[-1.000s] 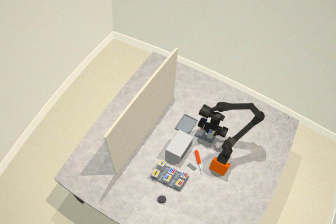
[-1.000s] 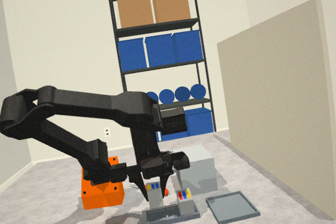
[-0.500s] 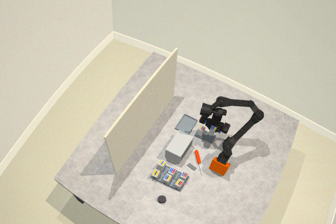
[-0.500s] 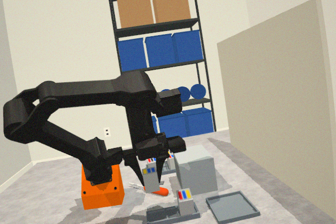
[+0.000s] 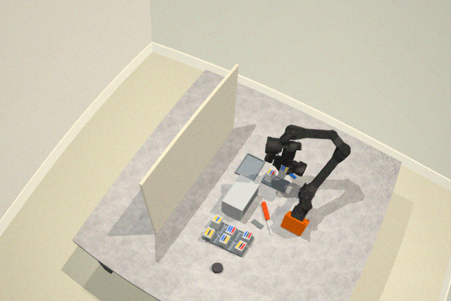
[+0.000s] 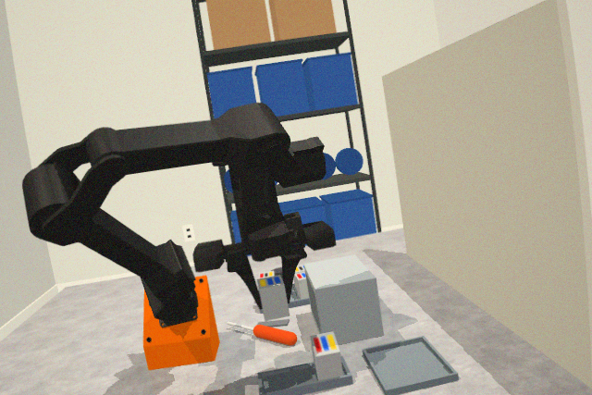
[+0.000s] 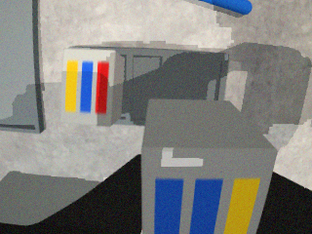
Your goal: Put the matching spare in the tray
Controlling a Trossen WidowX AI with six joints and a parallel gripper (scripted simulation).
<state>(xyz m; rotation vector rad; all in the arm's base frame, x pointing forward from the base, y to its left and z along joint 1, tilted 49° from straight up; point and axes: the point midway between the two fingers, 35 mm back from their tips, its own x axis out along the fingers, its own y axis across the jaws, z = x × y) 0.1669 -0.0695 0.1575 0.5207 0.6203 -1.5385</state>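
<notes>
My gripper tip is 170 mm short of the grey tray, 110 mm above it and 20 mm to the left of it. From my gripper tip the other things lie so: blue pen (110 mm below, 90 mm to the right, 10 mm ahead); two-place rack (110 mm below, 20 mm ahead, 10 mm to the right); grey spare block (20 mm above).
</notes>
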